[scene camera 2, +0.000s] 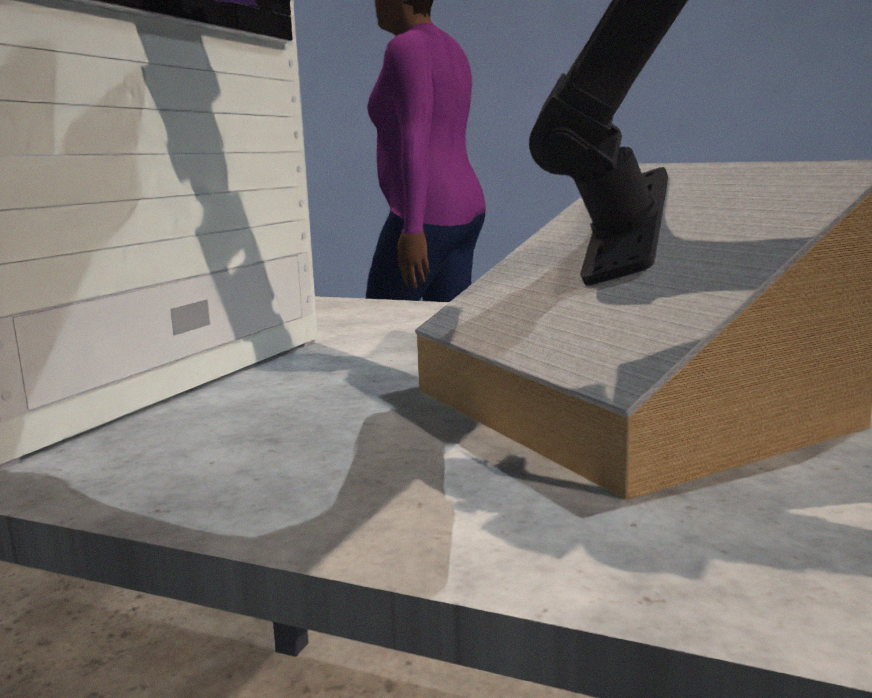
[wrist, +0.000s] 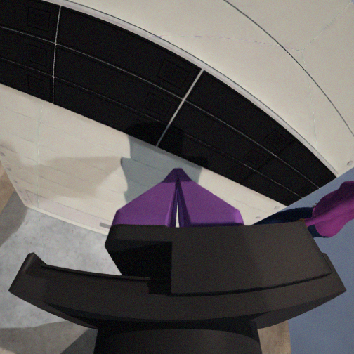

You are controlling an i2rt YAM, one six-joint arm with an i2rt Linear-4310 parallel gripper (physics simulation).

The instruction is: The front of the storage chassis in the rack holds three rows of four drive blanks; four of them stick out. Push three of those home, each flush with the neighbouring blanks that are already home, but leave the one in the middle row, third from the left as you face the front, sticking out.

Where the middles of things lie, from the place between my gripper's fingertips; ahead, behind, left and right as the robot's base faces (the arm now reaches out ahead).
Labels:
Now: the rack [scene camera 2: 118, 305] 200 mm ahead of my hand, 120 mm below it and 30 mm to the left of it.

